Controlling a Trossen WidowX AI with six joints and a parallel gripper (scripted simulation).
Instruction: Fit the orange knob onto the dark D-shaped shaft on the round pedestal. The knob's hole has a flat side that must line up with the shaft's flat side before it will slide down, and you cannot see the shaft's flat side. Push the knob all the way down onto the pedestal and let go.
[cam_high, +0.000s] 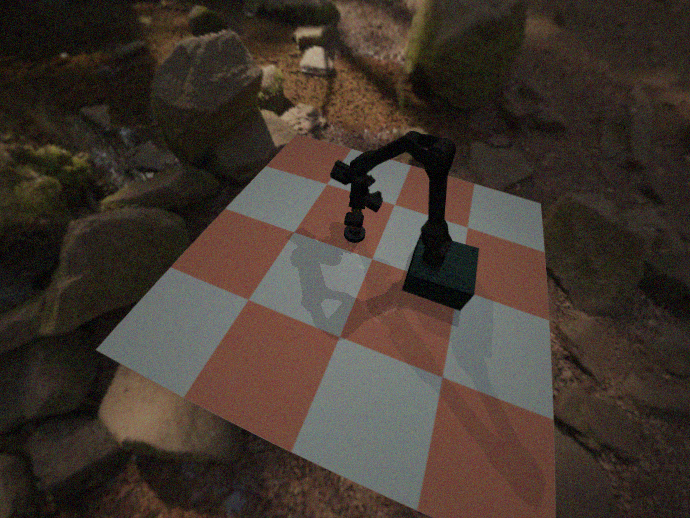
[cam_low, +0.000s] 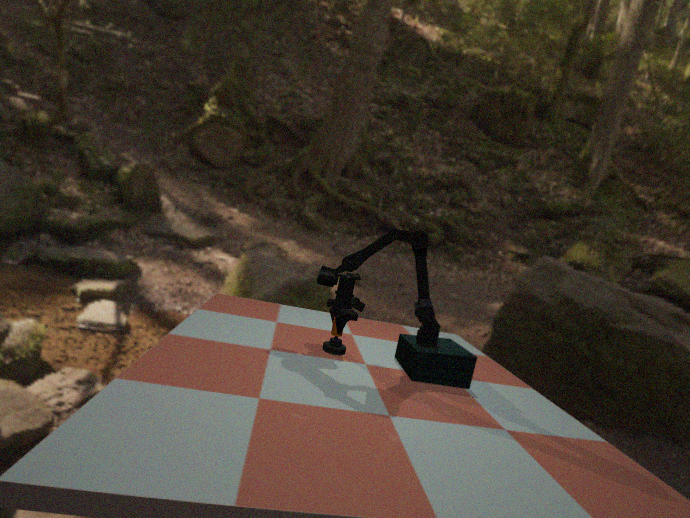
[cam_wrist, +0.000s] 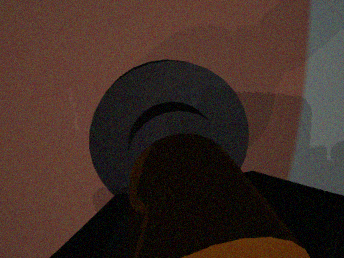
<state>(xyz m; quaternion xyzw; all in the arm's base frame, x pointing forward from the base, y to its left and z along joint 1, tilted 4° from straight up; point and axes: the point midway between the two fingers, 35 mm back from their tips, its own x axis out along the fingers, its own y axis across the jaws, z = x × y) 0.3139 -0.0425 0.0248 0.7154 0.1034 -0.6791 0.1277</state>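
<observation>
Now: the orange knob 2 cm above my gripper tip. Round my gripper tip: round pedestal 4 cm below.
</observation>
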